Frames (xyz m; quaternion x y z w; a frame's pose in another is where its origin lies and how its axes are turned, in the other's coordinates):
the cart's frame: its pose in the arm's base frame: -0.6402 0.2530 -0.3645 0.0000 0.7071 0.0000 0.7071
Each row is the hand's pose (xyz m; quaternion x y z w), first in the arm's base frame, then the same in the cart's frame.
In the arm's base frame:
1: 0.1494 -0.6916 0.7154 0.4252 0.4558 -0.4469 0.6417
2: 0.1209 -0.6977 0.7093 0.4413 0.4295 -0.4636 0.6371
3: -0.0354 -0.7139 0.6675 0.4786 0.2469 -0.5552 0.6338
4: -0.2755 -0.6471 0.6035 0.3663 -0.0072 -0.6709 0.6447
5: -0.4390 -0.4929 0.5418 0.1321 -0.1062 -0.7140 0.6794
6: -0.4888 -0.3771 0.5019 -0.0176 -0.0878 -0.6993 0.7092
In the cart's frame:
1: -1.0799 -0.9446 0.7896 0.6167 -0.1314 -0.0153 0.7760
2: -1.0738 -0.9507 0.7611 0.6398 -0.1468 -0.0158 0.7542
3: -1.0320 -0.9669 0.6048 0.7310 -0.2736 -0.0542 0.6228
4: -0.9680 -0.9001 0.3647 0.7334 -0.4610 -0.2154 0.4508
5: -0.9063 -0.7459 0.2012 0.5983 -0.5555 -0.4114 0.4053
6: -0.8664 -0.6301 0.1514 0.4820 -0.5636 -0.5069 0.4394

